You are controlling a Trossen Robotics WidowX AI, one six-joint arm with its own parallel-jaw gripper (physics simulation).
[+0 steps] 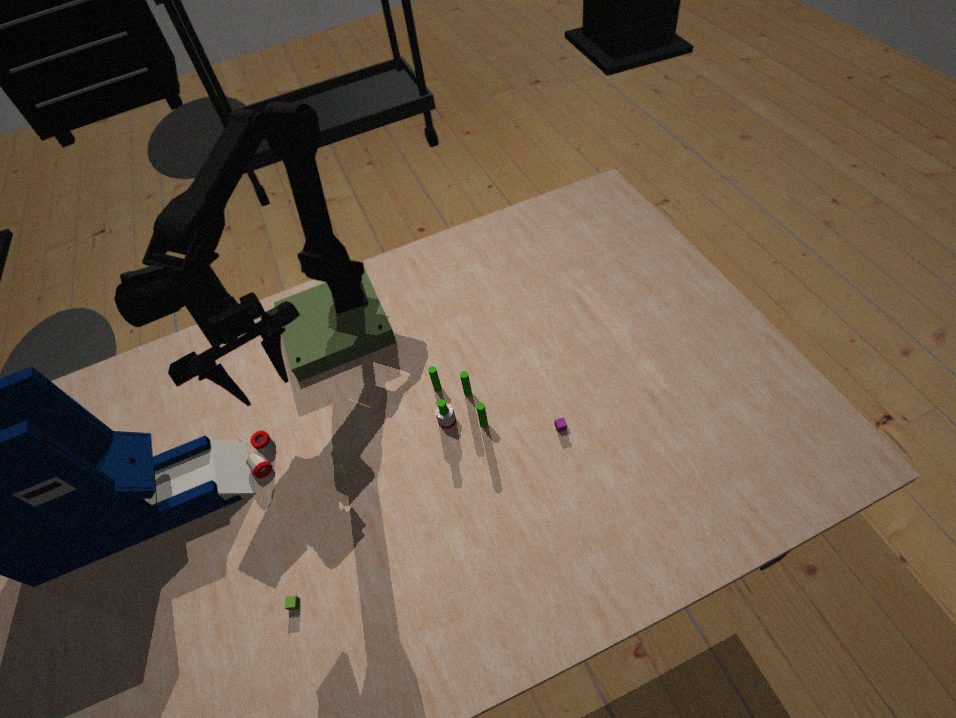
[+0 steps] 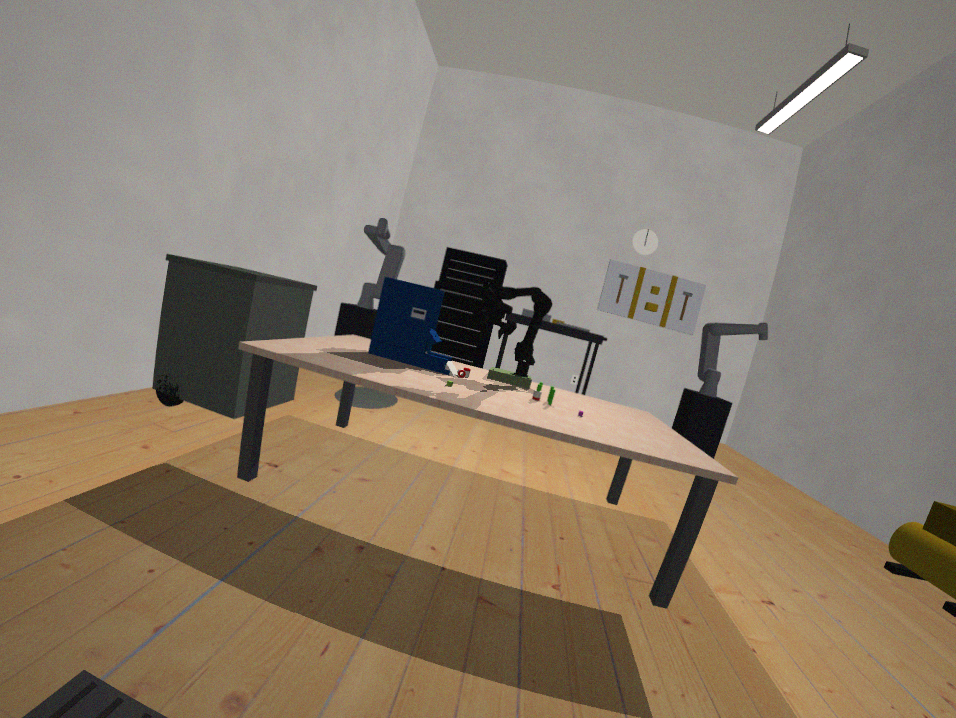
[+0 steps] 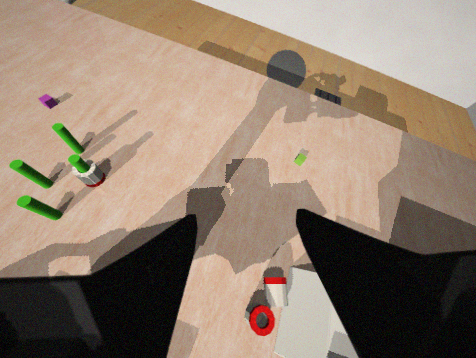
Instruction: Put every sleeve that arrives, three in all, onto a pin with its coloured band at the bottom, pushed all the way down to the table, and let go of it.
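Observation:
One white sleeve [image 1: 445, 418] [image 3: 90, 175] sits on a green pin [image 1: 441, 404] [image 3: 76, 161], its red band low at the table. Three bare green pins [image 1: 435, 379] [image 1: 465, 384] [image 1: 482, 415] stand around it. Two sleeves are at the chute's end: one [image 1: 253, 441] [image 3: 254, 320] shows its red band face-on, and I cannot tell whether it stands or lies; the other [image 1: 255, 461] [image 3: 277, 295] lies on its side, band away from the arm base. My gripper [image 1: 267, 392] [image 3: 246, 218] is open and empty, above the table near these two sleeves.
A blue dispenser [image 1: 69, 502] [image 2: 405, 324] with a pale chute [image 1: 233, 467] [image 3: 302, 312] stands beside the two sleeves. A purple cube [image 1: 561, 424] [image 3: 48, 101] lies beyond the pins, and a green cube [image 1: 291, 602] [image 3: 300, 159] toward the table's front. The arm's green base [image 1: 309, 340] is behind.

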